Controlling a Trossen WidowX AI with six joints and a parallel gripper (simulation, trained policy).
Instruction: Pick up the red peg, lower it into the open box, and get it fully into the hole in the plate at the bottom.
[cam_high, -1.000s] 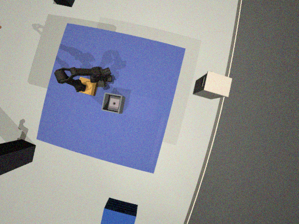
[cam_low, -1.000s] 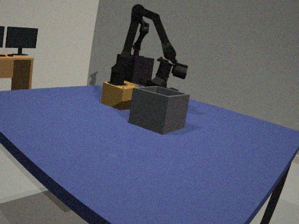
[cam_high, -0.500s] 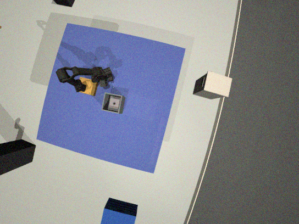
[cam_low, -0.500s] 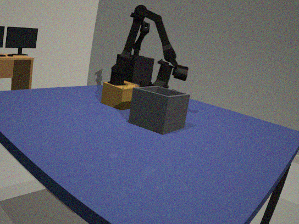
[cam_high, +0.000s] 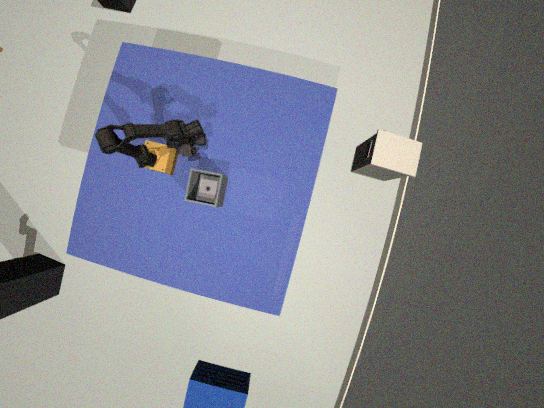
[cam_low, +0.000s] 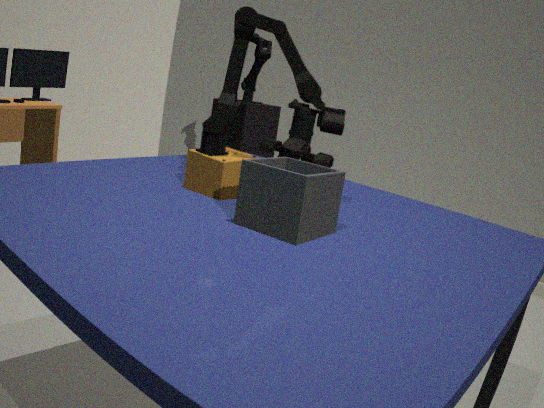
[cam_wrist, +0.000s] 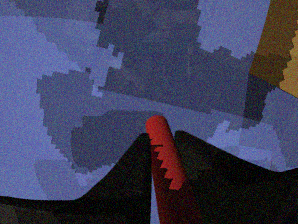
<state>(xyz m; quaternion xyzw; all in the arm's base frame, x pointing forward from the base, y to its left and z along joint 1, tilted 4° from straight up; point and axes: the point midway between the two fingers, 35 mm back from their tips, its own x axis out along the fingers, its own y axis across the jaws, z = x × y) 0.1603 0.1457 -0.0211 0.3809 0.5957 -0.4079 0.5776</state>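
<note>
Right now the plate is 170 mm ahead of my gripper tip and 200 mm to the right of it. The rest, counted from my gripper tip: red peg (20 mm above).
</note>
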